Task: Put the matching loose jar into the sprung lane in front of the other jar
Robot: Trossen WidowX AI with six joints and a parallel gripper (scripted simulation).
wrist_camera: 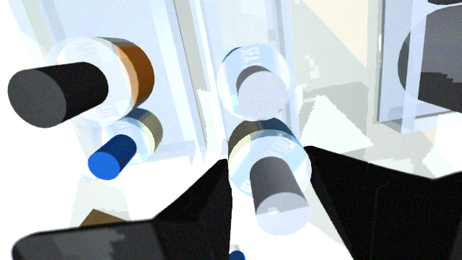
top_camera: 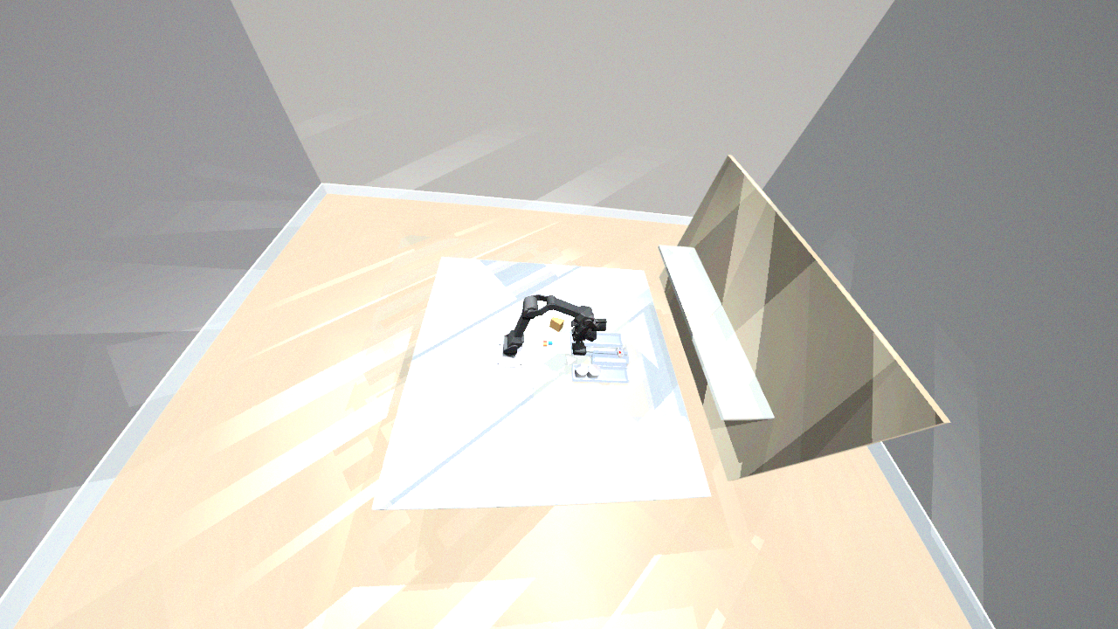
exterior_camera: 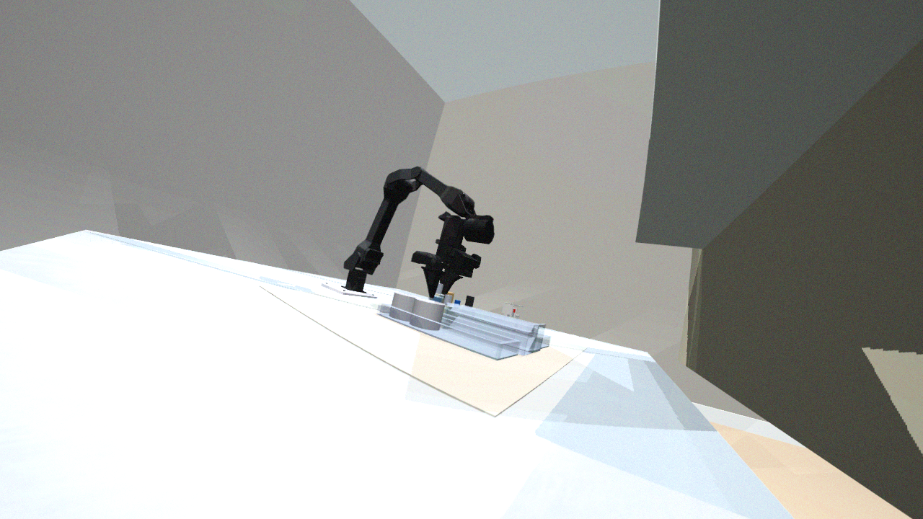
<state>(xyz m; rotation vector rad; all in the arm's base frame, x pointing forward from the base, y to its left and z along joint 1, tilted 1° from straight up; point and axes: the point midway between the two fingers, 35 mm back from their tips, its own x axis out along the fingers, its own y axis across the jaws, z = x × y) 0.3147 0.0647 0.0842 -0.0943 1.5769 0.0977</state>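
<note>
Now: the clear rack 16 cm ahead of my gripper tip, 1 cm to the right of it and 3 cm below it. The rest, counted from my gripper tip: brown box 10 cm behind, 13 cm to the left, 2 cm below; white shelf 52 cm ahead, 6 cm to the left, 32 cm above.
</note>
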